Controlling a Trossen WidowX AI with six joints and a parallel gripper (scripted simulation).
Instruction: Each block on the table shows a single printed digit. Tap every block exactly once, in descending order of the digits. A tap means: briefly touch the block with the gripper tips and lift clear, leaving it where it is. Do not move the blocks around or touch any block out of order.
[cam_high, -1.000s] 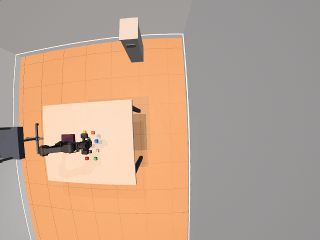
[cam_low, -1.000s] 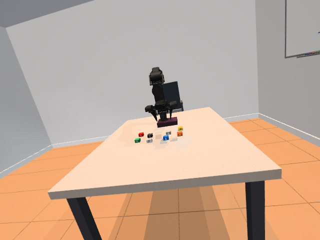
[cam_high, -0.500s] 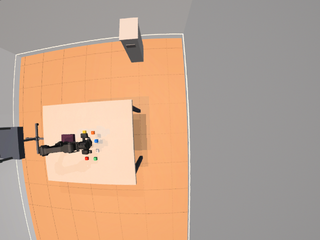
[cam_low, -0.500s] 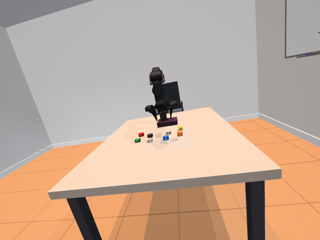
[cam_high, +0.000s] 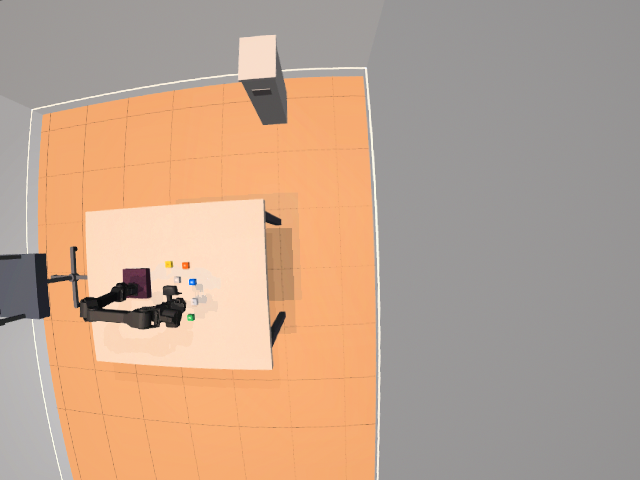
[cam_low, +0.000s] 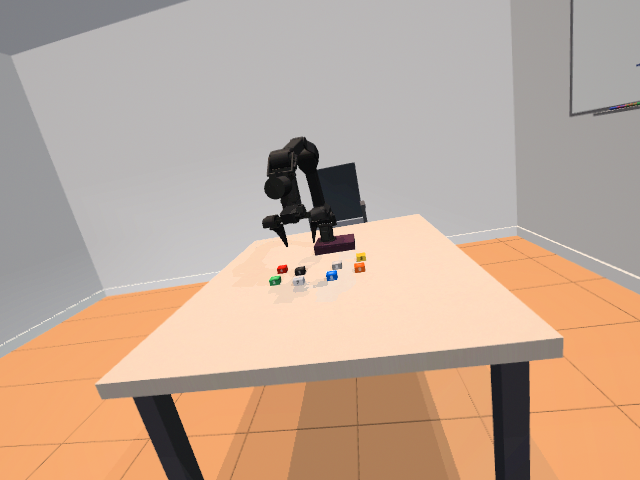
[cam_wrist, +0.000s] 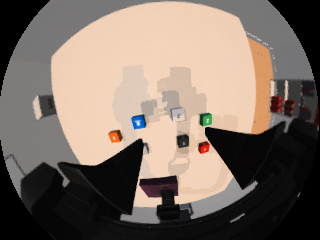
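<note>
The grey block lies 11 cm behind my gripper tip, 7 cm to the left of it and 11 cm below it. The rest, counted from my gripper tip: white block: 3 cm to the right, 11 cm below; then black block: 8 cm behind, 5 cm to the right, 11 cm below; then blue block: 2 cm behind, 7 cm to the left, 11 cm below.
</note>
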